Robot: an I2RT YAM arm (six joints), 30 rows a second.
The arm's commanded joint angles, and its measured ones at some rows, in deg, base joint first. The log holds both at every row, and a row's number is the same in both.
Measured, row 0:
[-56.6 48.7 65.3 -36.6 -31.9 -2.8]
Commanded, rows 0 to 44:
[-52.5 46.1 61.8 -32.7 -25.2 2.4]
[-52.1 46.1 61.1 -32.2 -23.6 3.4]
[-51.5 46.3 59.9 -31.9 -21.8 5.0]
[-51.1 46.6 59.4 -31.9 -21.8 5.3]
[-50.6 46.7 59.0 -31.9 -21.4 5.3]
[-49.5 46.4 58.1 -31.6 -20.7 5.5]
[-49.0 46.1 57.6 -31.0 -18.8 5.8]
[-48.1 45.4 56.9 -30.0 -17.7 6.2]
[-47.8 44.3 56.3 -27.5 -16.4 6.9]
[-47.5 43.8 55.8 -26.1 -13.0 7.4]
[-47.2 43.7 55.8 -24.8 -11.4 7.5]
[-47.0 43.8 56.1 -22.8 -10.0 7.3]
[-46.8 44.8 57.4 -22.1 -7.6 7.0]
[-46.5 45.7 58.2 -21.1 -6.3 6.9]
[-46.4 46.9 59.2 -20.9 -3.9 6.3]
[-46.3 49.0 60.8 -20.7 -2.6 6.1]
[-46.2 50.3 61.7 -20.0 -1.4 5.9]
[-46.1 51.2 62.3 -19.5 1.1 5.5]
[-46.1 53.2 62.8 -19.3 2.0 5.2]
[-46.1 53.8 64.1 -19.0 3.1 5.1]
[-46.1 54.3 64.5 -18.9 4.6 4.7]
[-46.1 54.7 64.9 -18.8 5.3 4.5]
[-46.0 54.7 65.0 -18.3 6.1 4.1]
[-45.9 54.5 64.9 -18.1 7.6 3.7]
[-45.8 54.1 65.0 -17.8 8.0 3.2]
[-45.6 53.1 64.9 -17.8 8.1 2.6]
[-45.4 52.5 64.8 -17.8 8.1 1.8]
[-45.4 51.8 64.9 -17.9 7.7 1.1]
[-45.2 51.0 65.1 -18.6 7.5 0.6]
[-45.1 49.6 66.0 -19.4 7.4 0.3]
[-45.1 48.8 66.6 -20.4 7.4 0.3]
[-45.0 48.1 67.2 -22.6 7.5 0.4]
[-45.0 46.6 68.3 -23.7 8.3 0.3]
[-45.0 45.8 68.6 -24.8 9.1 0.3]
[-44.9 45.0 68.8 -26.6 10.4 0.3]
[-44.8 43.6 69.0 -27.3 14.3 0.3]
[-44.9 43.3 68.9 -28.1 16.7 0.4]
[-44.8 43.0 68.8 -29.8 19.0 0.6]
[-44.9 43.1 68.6 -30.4 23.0 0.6]
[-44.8 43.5 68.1 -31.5 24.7 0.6]
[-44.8 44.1 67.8 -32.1 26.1 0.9]
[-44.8 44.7 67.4 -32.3 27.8 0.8]
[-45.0 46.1 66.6 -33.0 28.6 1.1]
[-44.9 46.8 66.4 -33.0 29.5 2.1]
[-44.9 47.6 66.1 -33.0 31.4 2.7]
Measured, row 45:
[-45.1 44.0 67.3 -30.3 22.9 1.3]
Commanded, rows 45 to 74:
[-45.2 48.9 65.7 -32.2 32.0 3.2]
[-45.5 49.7 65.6 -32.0 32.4 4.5]
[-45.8 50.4 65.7 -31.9 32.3 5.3]
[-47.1 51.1 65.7 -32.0 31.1 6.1]
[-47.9 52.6 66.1 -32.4 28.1 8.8]
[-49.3 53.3 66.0 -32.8 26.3 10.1]
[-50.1 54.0 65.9 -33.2 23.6 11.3]
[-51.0 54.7 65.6 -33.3 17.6 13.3]
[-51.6 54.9 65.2 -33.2 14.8 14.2]
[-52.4 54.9 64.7 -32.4 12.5 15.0]
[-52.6 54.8 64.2 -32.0 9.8 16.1]
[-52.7 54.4 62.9 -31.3 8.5 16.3]
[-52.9 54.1 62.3 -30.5 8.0 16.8]
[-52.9 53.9 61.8 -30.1 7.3 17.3]
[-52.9 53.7 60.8 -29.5 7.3 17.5]
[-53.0 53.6 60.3 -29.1 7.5 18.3]
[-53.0 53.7 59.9 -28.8 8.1 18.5]
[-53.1 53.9 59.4 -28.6 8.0 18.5]
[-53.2 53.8 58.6 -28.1 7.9 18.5]
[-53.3 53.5 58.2 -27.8 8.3 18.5]
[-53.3 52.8 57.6 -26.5 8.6 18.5]
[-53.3 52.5 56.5 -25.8 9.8 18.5]
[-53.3 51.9 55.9 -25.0 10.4 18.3]
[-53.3 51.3 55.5 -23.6 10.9 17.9]
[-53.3 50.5 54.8 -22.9 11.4 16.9]
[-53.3 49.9 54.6 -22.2 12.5 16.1]
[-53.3 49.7 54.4 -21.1 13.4 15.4]
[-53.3 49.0 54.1 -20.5 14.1 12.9]
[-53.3 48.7 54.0 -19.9 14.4 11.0]
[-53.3 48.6 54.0 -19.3 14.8 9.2]
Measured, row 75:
[-53.7 50.8 53.9 -26.4 12.5 16.6]
